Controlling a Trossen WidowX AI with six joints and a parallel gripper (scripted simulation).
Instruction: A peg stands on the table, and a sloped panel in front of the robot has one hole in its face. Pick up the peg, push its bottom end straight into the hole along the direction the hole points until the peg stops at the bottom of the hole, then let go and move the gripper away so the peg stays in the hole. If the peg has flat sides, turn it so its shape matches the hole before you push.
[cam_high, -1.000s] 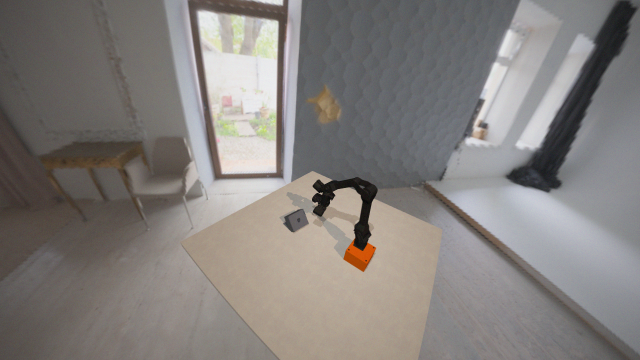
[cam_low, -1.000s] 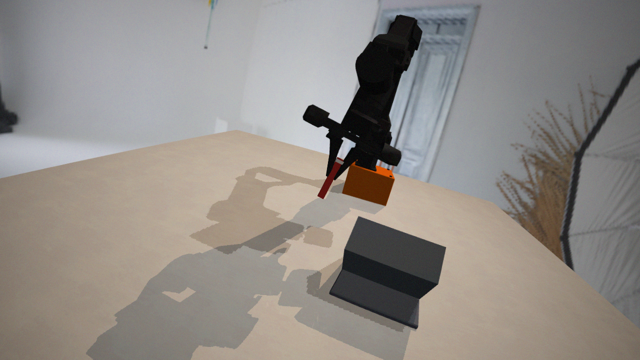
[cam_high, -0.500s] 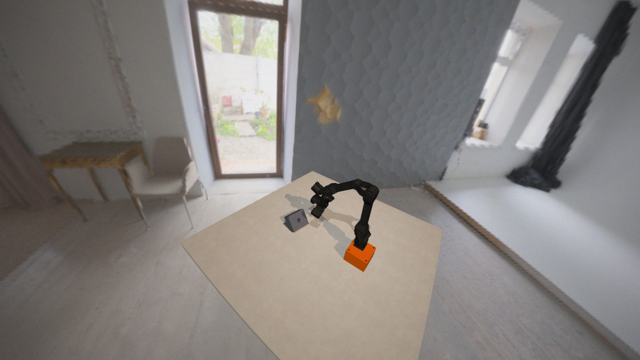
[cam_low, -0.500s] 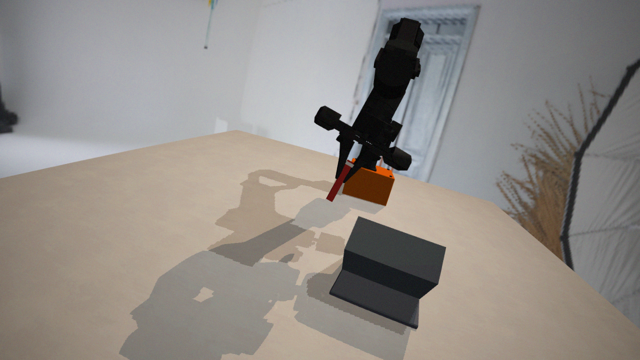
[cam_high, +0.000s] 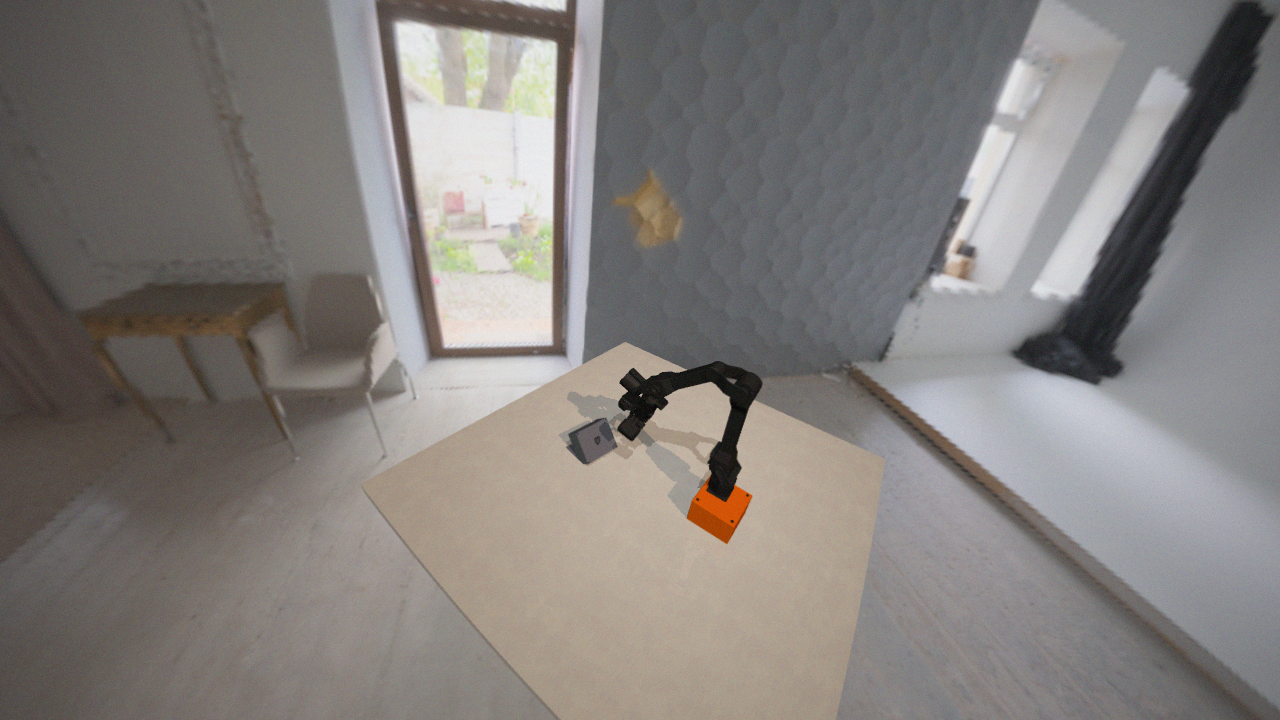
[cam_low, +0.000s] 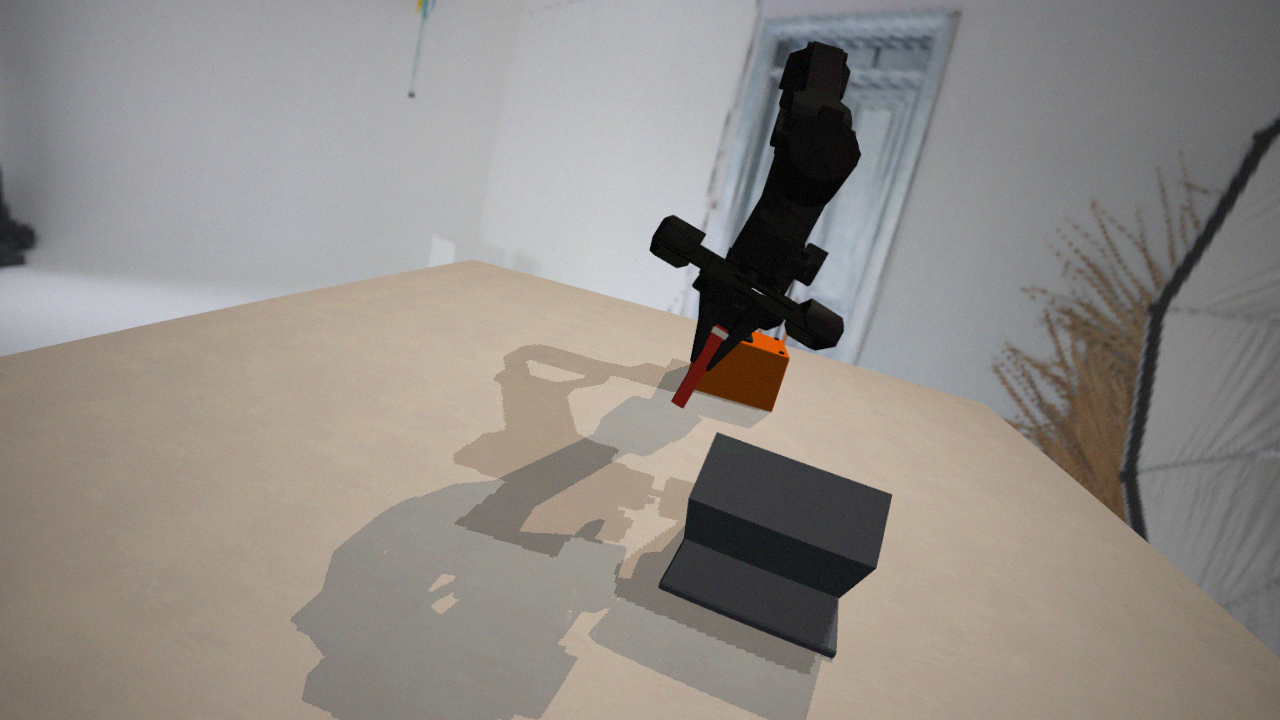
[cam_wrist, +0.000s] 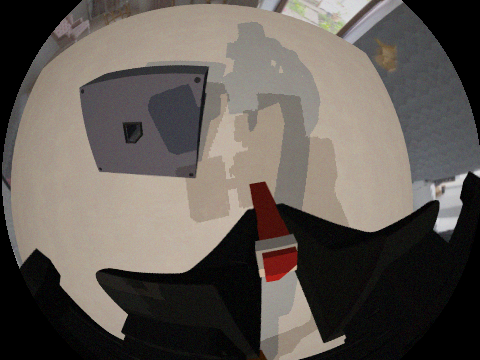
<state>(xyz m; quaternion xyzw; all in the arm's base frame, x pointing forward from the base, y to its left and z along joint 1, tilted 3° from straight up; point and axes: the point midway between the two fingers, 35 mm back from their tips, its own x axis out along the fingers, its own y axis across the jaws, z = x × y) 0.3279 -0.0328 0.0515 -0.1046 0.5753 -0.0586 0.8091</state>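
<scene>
The sloped dark grey panel lies 100 mm ahead of my gripper tip, 90 mm to the left of it and 70 mm below it. Round my gripper tip: red peg 10 mm behind, 10 mm above.
</scene>
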